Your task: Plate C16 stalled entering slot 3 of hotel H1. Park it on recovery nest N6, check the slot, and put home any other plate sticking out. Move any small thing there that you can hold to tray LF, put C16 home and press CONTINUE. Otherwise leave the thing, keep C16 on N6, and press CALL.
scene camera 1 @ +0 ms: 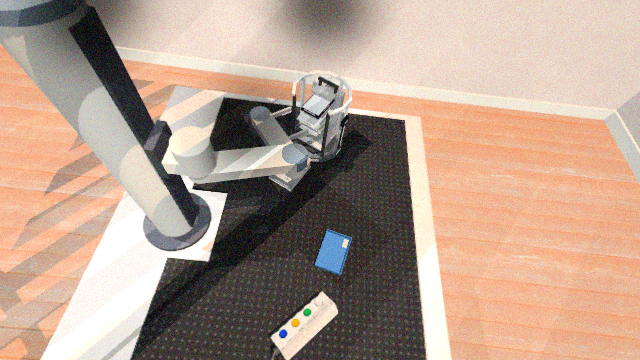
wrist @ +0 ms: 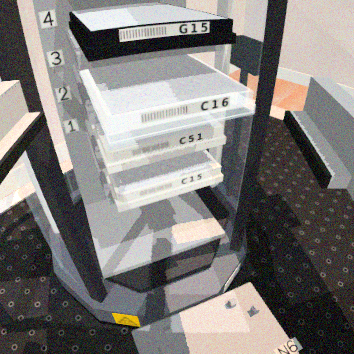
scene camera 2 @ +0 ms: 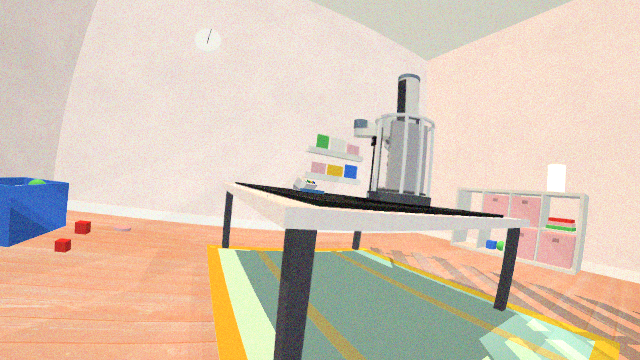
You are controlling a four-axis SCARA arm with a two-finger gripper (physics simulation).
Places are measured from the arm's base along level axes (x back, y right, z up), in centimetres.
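Pixels of known places: gripper, fingertip midpoint: (scene camera 1: 299, 119) (wrist: 161, 94); arm's base, link origin: (scene camera 1: 178, 221).
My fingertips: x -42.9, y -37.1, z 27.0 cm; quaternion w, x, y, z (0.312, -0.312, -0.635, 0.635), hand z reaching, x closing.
Observation:
Ahead of a thing's pixels: the offset from my fingertips to its top centre. "spot": to the spot under its first point.
Hotel H1 (scene camera 1: 326, 137) (scene camera 2: 400, 197) (wrist: 82, 297) stands at the mat's far end. In the wrist view, clear plate C16 @[dx -5.5, dy -6.1, dz -1.4 cm] (wrist: 175, 105) is at slot 3 and juts out farther than plates C51 @[spot: dx -5.2, dy -2.0, dz -5.6 cm] (wrist: 192, 140) and C15 @[dx -6.7, dy -8.3, dz -8.5 cm] (wrist: 192, 179) below it and black-edged G15 @[dx -6.6, dy -8.3, dz +2.2 cm] (wrist: 165, 35) above. Any small thing behind C16 is hidden. My gripper (wrist: 161, 94) is open and empty, its fingers apart on either side of C16. Nest N6 @[dx +2.2, dy +8.5, dz -18.7 cm] (scene camera 1: 289, 181) (wrist: 215, 322) bears no plate in the visible part. Blue tray @[dx -19.4, dy +43.5, dz -24.0 cm] (scene camera 1: 332, 252) (scene camera 2: 312, 191) lies mid-mat, near the button box @[dx -11.2, dy +70.8, dz -17.3 cm] (scene camera 1: 312, 326) (scene camera 2: 304, 184).
The arm's column (scene camera 1: 150, 195) (scene camera 2: 409, 95) stands at the left of the table in scene camera 1. The arm links (scene camera 1: 245, 162) reach over the mat toward the hotel, partly covering N6. Upright posts and a top ring surround the hotel's plates. The button box has blue, yellow and green buttons.

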